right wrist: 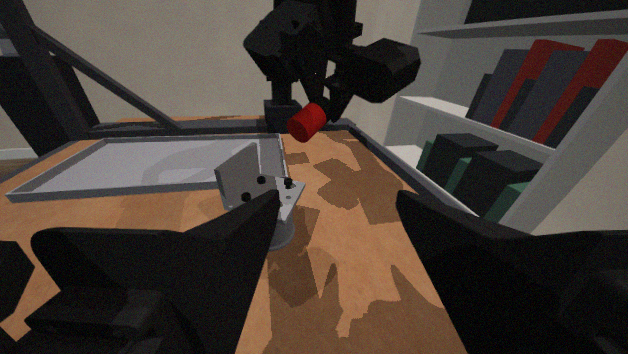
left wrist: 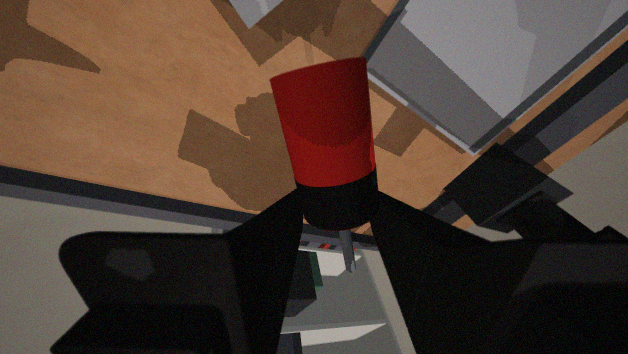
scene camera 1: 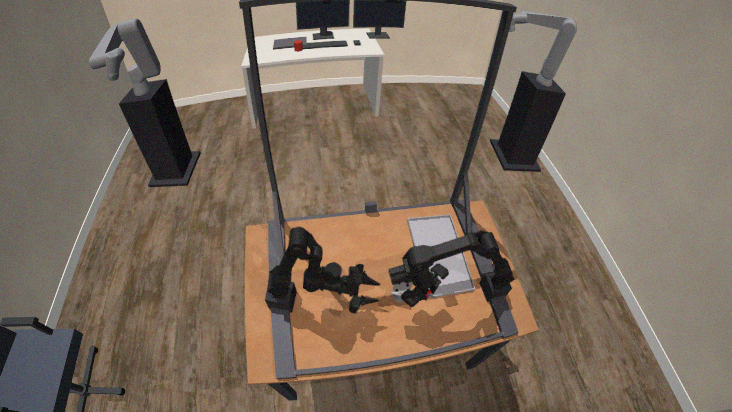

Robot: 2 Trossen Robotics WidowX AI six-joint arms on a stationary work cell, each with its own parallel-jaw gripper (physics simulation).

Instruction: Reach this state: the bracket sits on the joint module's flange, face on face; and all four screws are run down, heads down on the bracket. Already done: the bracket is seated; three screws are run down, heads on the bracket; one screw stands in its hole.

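Frame: origin at the left arm's base, x ahead, y left, z up, level; millimetres.
Seen in the pictures: left gripper, fingertip midpoint: (right wrist: 325, 115) (left wrist: 335, 197) (scene camera 1: 429, 296); right gripper, fingertip midpoint: (right wrist: 337, 197) (scene camera 1: 379, 292); left arm's base, origin of the base link: (right wrist: 282, 102) (left wrist: 525, 209) (scene camera 1: 498, 281); right arm's base, origin of the base link: (scene camera 1: 279, 290).
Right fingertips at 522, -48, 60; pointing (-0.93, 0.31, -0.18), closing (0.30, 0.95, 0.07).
Note:
Pixels of each thing's top centre, then the offset from my right fingertips to it, as dx, dy, dz. "pt": a spot on its surface instead.
- round joint module, middle of its top: (right wrist: 268, 194) -107, -33, -74
- screw, middle of its top: (right wrist: 287, 179) -113, -9, -60
- red handle, surface spot: (left wrist: 325, 120) (right wrist: 304, 113) pt -147, +17, +8
- shallow grey tray, middle of its top: (right wrist: 181, 154) (scene camera 1: 440, 252) -340, -191, -122
The grey bracket (scene camera 1: 398, 295) (right wrist: 240, 172) sits on the round joint module (right wrist: 284, 236), with its plate upright. Three black screw heads show in the right wrist view; one screw (right wrist: 288, 182) seems to stand higher than the screws (right wrist: 261, 179) (right wrist: 246, 197) beside it. The fourth screw is hidden, probably behind a finger. My left gripper (left wrist: 335, 197) (right wrist: 325, 115) is shut on the screwdriver, at its black collar below the red handle (scene camera 1: 429, 293) (left wrist: 325, 120) (right wrist: 306, 123). It is above the table, beyond the bracket in the right wrist view. My right gripper (scene camera 1: 378, 292) (right wrist: 337, 197) is open and empty beside the bracket.
A shallow grey tray (scene camera 1: 432, 230) (left wrist: 465, 60) (right wrist: 90, 165) lies behind the bracket in scene camera 1, partly under my left arm. Dark frame posts (scene camera 1: 263, 127) (scene camera 1: 481, 112) rise at both sides of the table. A bookshelf (right wrist: 575, 160) stands past the table's edge.

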